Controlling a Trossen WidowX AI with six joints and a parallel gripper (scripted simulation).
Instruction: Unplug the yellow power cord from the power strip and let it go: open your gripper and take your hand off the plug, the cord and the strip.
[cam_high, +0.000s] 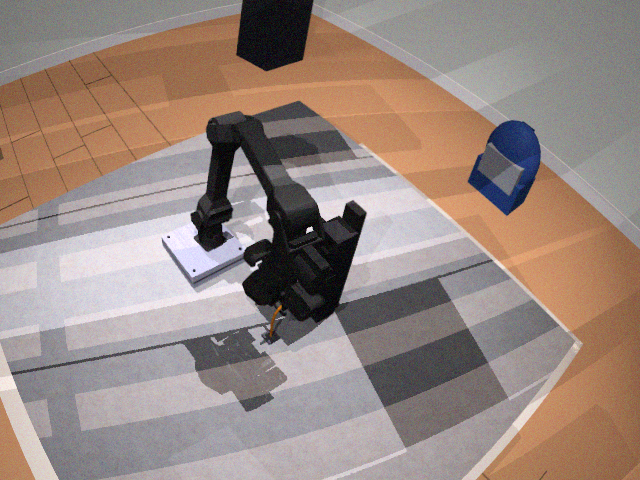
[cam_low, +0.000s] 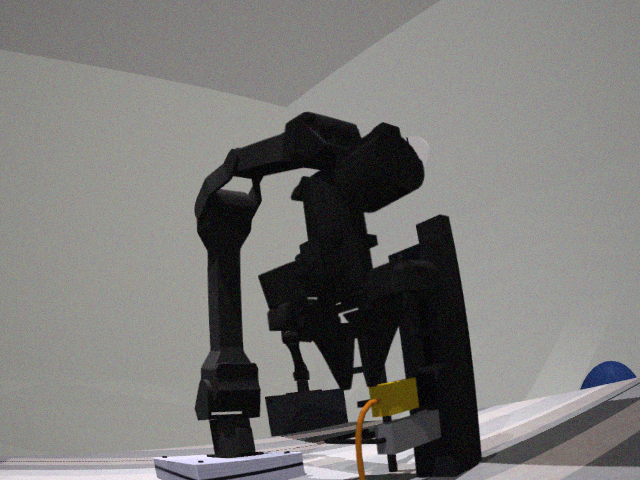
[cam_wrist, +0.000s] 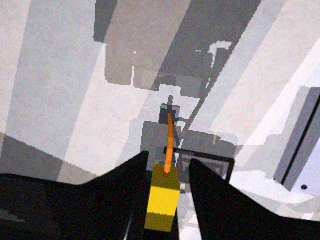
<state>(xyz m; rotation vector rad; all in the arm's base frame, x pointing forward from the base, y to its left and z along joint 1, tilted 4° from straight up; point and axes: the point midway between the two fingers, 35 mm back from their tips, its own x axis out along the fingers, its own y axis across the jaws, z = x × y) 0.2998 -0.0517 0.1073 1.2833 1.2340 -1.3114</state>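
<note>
Right now the yellow plug is 70 mm to the left of my gripper tip and 10 mm below it. Also, from my gripper tip: black peg rack (140 mm to the left, 80 mm behind, 10 mm above).
</note>
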